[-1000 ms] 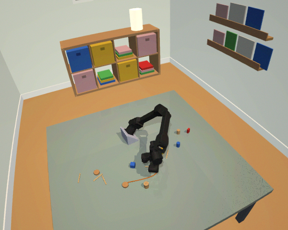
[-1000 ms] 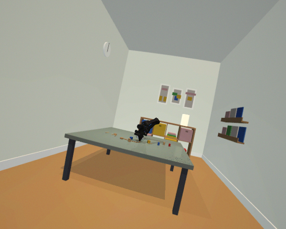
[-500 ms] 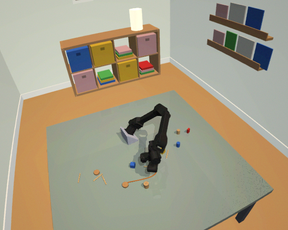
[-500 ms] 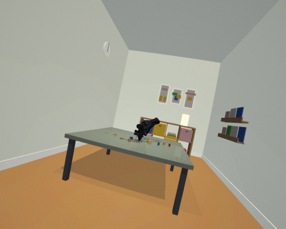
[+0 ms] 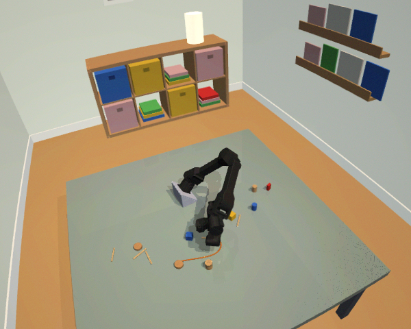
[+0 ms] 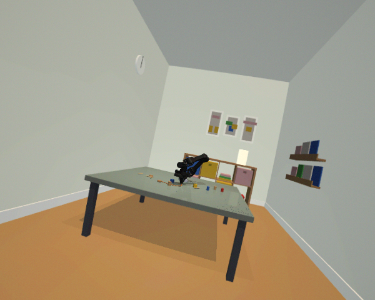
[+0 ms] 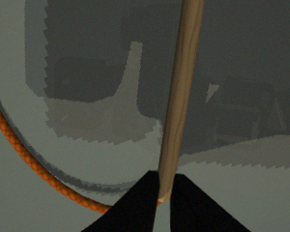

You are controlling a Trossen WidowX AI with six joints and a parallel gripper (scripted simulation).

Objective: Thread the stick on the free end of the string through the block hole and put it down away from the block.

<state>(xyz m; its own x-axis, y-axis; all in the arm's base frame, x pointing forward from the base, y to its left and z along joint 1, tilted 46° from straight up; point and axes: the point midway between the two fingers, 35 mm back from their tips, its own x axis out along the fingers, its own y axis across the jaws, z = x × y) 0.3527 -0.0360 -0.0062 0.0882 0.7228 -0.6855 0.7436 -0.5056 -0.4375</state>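
The blue cube is 90 mm to the right of my gripper tip and 90 mm behind it. From my gripper tip the other things lie so: yellow cube (140 mm to the left, 80 mm behind); then round wooden button (210 mm to the right, 10 mm below, 10 mm ahead); then thin wooden stick (10 mm to the right, 10 mm behind).
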